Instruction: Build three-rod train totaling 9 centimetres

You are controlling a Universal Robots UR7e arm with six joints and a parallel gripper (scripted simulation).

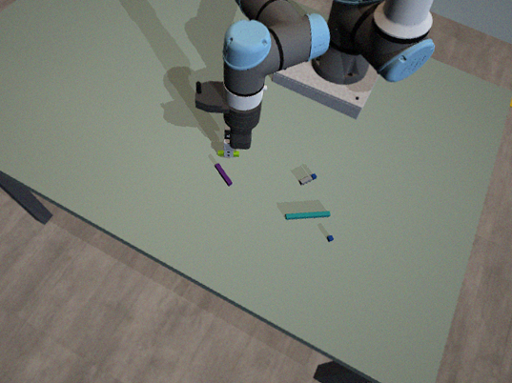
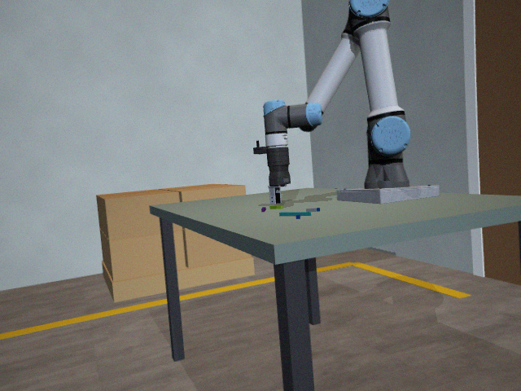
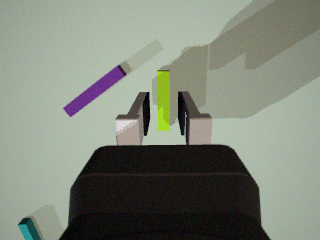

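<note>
Now: the lime rod 3 cm below my hand. Round my hand: purple rod 5 cm ahead, 2 cm to the left, 3 cm below; then turquoise rod 3 cm ahead, 24 cm to the left, 3 cm below; then grey rod 4 cm behind, 19 cm to the left, 3 cm below.
</note>
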